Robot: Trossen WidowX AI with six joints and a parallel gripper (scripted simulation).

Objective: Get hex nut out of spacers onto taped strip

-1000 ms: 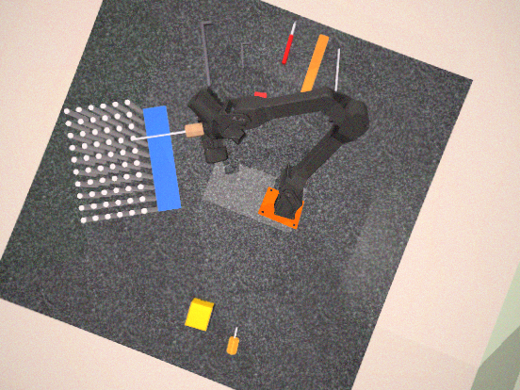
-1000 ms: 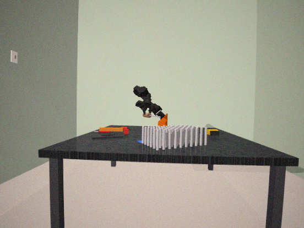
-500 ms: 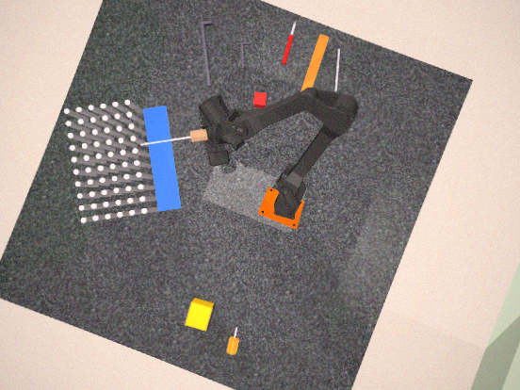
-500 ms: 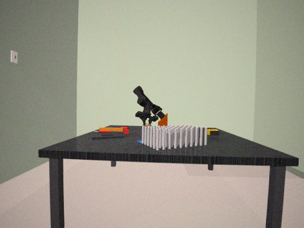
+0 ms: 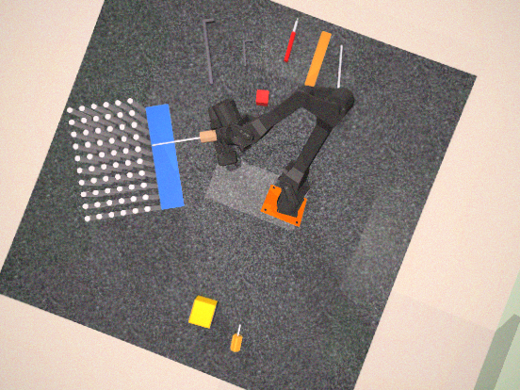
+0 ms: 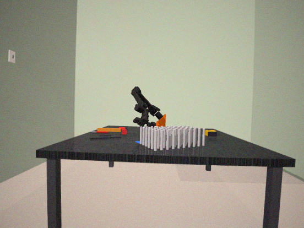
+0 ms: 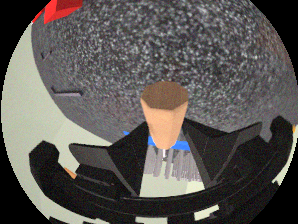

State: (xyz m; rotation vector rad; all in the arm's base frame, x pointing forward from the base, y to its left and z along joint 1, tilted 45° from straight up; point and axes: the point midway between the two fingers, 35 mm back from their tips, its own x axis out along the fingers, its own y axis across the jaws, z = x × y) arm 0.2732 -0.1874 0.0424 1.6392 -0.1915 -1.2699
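Now: the blue taped strip 150 mm ahead of my gripper tip, 110 mm to the left of it and 40 mm below it. Round my gripper tip: red cube: 120 mm behind, 170 mm to the right, 20 mm below; then short hex key: 20 mm behind, 330 mm to the right, 40 mm below; then orange bar: 270 mm behind, 330 mm to the right, 20 mm below.
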